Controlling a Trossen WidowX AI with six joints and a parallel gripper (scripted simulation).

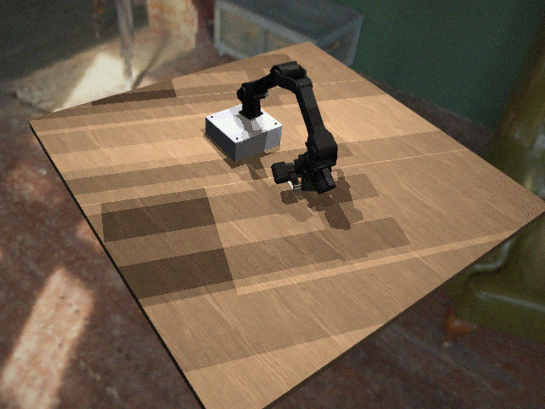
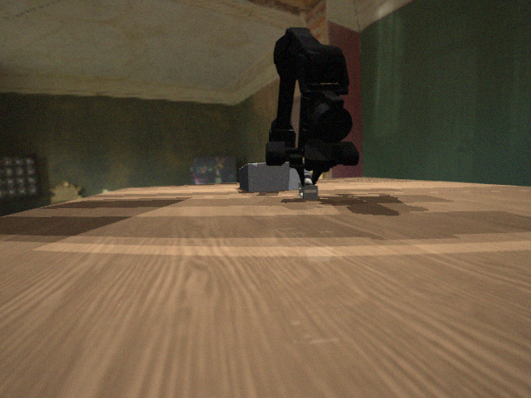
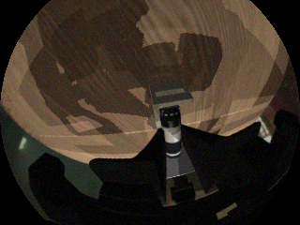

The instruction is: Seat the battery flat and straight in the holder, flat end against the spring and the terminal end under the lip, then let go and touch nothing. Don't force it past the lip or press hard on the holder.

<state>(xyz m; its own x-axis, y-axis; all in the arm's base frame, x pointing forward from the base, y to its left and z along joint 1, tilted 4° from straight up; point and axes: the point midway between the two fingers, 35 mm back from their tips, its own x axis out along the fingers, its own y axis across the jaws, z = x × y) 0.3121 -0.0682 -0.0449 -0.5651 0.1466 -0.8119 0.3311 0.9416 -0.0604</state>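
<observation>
The cylindrical battery is 1 cm above my gripper tip.
</observation>
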